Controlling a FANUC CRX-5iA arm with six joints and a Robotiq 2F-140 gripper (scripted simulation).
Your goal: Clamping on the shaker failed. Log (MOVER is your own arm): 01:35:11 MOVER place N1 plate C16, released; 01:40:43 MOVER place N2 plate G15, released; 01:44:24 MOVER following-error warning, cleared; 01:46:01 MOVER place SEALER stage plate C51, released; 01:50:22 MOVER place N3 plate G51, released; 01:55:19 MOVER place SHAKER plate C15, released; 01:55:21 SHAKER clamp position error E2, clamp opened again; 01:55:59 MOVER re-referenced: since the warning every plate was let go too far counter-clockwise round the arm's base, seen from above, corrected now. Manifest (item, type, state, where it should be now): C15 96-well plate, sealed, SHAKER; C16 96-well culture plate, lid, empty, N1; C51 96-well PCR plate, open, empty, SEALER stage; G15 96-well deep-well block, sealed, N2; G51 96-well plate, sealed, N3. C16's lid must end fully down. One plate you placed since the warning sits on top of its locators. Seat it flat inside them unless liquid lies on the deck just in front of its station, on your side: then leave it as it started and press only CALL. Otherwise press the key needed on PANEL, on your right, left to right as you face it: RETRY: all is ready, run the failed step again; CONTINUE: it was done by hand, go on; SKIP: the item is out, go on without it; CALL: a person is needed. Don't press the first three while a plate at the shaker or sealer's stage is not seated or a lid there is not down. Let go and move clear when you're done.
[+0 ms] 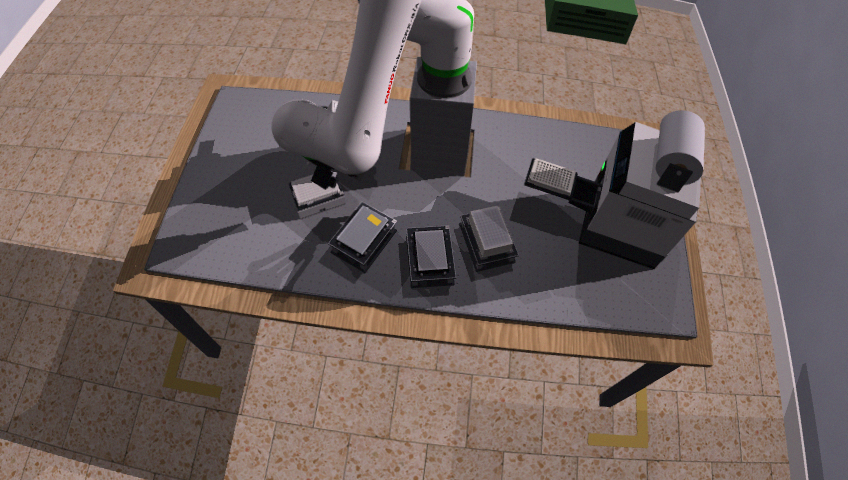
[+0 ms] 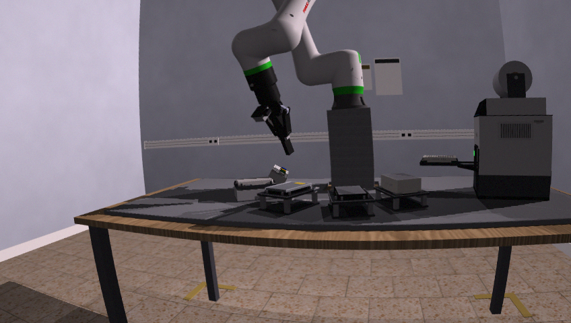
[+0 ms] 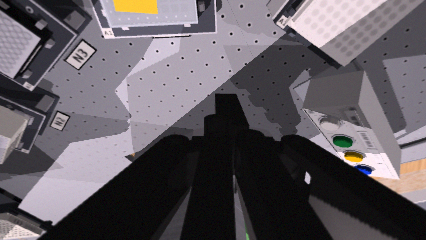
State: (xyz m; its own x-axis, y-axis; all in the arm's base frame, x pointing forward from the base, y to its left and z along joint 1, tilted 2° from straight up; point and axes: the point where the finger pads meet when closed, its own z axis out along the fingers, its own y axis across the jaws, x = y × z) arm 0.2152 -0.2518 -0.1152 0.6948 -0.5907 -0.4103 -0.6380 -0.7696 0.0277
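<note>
Right now my hand is 190 mm past the white retry key, 120 mm above it and 40 mm to the left of it. Round my hand: yellow skip key (290 mm behind, 120 mm below, 40 mm to the right); then green continue key (240 mm behind, 120 mm below, 40 mm to the right); then blue call key (340 mm behind, 120 mm below, 40 mm to the right).
</note>
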